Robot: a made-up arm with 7 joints. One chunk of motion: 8 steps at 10 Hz.
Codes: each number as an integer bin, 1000 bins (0 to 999) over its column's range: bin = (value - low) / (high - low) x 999, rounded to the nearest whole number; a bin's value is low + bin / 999 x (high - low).
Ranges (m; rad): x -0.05..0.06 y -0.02..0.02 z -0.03..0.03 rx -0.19..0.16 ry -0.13..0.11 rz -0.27..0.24
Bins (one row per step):
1: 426 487 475 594 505 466
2: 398 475 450 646 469 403
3: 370 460 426 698 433 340
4: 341 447 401 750 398 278
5: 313 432 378 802 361 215
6: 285 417 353 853 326 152
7: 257 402 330 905 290 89
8: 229 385 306 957 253 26
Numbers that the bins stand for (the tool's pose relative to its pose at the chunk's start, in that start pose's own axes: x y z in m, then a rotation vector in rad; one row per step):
1: -0.0031 -0.0005 -0.0015 0.0181 -0.0087 -0.0321
2: -0.0062 -0.0010 -0.0030 0.0363 -0.0173 -0.0643
3: -0.0093 -0.0016 -0.0044 0.0545 -0.0260 -0.0964
4: -0.0125 -0.0021 -0.0059 0.0728 -0.0344 -0.1281
5: -0.0155 -0.0027 -0.0073 0.0910 -0.0433 -0.1602
6: -0.0186 -0.0033 -0.0088 0.1088 -0.0517 -0.1924
7: -0.0217 -0.0039 -0.0102 0.1271 -0.0603 -0.2246
8: -0.0248 -0.0046 -0.0116 0.1453 -0.0692 -0.2567

